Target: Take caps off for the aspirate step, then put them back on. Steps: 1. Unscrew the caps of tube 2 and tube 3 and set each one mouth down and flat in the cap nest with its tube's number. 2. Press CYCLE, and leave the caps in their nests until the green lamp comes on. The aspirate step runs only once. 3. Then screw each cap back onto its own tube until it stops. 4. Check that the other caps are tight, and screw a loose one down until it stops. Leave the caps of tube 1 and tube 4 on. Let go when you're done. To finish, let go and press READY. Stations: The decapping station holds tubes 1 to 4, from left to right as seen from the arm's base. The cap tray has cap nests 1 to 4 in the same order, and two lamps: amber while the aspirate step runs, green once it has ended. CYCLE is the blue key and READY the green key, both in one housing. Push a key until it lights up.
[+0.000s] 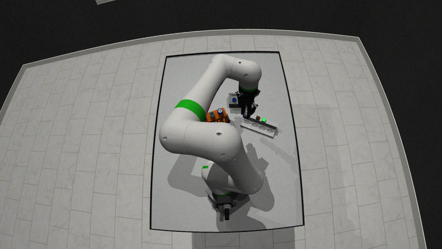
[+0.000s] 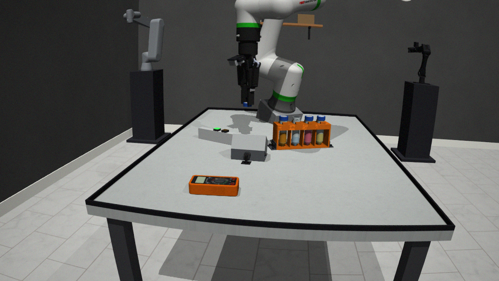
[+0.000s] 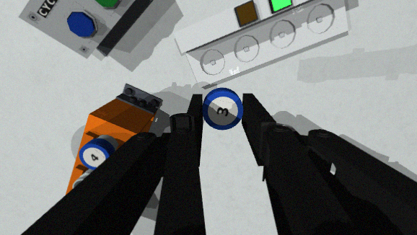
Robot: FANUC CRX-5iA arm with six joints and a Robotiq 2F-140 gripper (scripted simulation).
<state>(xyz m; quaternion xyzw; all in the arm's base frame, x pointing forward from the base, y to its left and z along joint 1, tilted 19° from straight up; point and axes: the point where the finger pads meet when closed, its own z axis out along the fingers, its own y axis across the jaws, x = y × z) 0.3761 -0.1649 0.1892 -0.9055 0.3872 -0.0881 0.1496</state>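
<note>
My hand is 15 cm to the right of the cap 4, 7 cm above it and 5 cm short of it. Round my hand: cap 3: 3 cm below; then green key: 16 cm ahead, 12 cm below, 1 cm to the left; then blue key: 16 cm ahead, 12 cm below, 6 cm to the left.
</note>
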